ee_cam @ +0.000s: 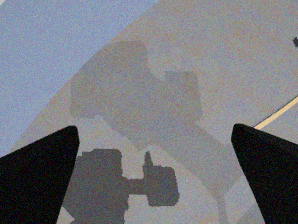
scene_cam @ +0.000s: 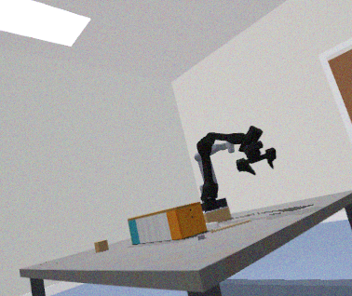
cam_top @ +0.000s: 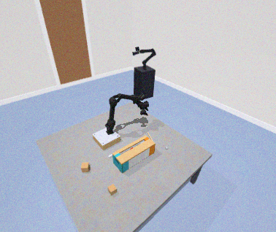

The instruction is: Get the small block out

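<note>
My gripper tip is 370 mm to the left of the box, 300 mm short of it and 130 mm above it. Also, from my gripper tip: thin stick: 200 mm ahead, 190 mm below, 80 mm to the right; then dark red block: 370 mm to the right, 320 mm ahead, 100 mm below.
</note>
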